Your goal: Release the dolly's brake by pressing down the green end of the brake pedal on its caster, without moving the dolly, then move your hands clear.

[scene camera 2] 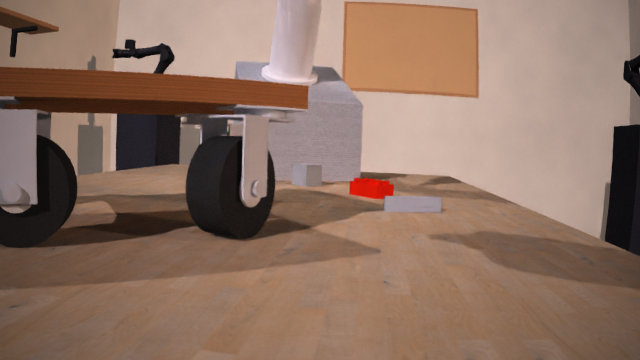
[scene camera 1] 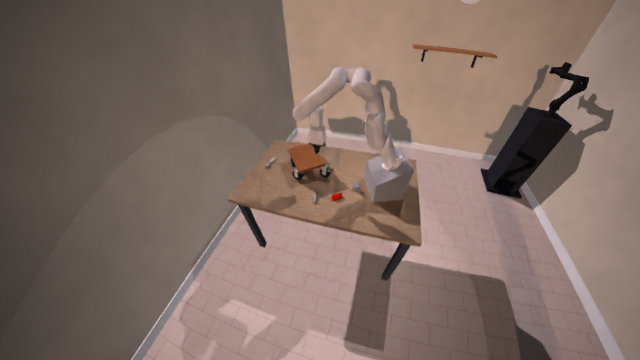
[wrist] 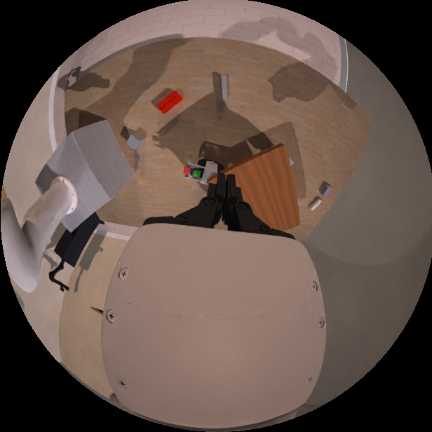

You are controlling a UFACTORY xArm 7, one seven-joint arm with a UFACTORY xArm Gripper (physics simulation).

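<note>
The dolly's wooden deck [scene camera 1: 306, 158] [scene camera 2: 150, 92] [wrist: 267, 187] stands on black-wheeled casters on the table. In the wrist view, the brake pedal has a green end [wrist: 198, 173] nearer the wheel [wrist: 213, 163] and a red end [wrist: 186, 170] farther out. The green end [scene camera 1: 328, 168] and red end [scene camera 1: 332, 170] are tiny in scene camera 1. In scene camera 2 the pedal is mostly hidden behind the near caster. My gripper [scene camera 1: 317, 149] [wrist: 223, 185] is shut and empty. It is at the deck's far edge in scene camera 1, apart from the green end; its exact height is unclear.
A red brick [scene camera 1: 336, 196] [scene camera 2: 371, 188] [wrist: 169, 102], a grey cube [scene camera 1: 356, 187] [scene camera 2: 307, 174] [wrist: 135, 140] and a grey bar [scene camera 1: 315, 197] [scene camera 2: 413, 204] [wrist: 224, 87] lie on the table. The arm's grey base block [scene camera 1: 387, 182] [scene camera 2: 320, 135] [wrist: 97, 165] stands beyond the cube.
</note>
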